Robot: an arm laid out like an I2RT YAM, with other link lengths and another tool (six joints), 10 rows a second.
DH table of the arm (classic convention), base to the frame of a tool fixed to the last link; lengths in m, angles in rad. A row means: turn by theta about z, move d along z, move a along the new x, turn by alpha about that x. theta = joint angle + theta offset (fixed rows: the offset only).
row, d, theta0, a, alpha
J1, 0.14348, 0, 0.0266, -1.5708
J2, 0, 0, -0.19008, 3.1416
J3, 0, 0.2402, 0.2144, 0
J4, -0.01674, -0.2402, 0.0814, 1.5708
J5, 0.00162, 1.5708, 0, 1.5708
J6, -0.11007, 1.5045, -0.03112, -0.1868
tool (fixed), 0.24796, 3.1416, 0, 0
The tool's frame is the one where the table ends.
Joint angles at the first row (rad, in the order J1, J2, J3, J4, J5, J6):
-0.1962, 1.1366, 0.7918, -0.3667, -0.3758, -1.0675
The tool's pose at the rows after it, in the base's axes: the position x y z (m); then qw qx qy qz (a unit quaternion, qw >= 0):
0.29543, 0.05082, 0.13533, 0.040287, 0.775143, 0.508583, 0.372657
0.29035, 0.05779, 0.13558, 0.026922, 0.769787, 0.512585, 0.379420
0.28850, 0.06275, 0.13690, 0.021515, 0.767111, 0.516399, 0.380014
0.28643, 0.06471, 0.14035, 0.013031, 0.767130, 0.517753, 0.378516
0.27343, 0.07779, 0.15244, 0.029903, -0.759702, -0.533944, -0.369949
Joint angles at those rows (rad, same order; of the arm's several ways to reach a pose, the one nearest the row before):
-0.2071, 1.1459, 0.7533, -0.3452, -0.3804, -1.0723
-0.1964, 1.1245, 0.7318, -0.3451, -0.4049, -1.0616
-0.1810, 1.1183, 0.7333, -0.3543, -0.4065, -1.0554
-0.1795, 1.1168, 0.7516, -0.3864, -0.4172, -1.0539
-0.1597, 1.1137, 0.8205, -0.5208, -0.4738, -1.0615

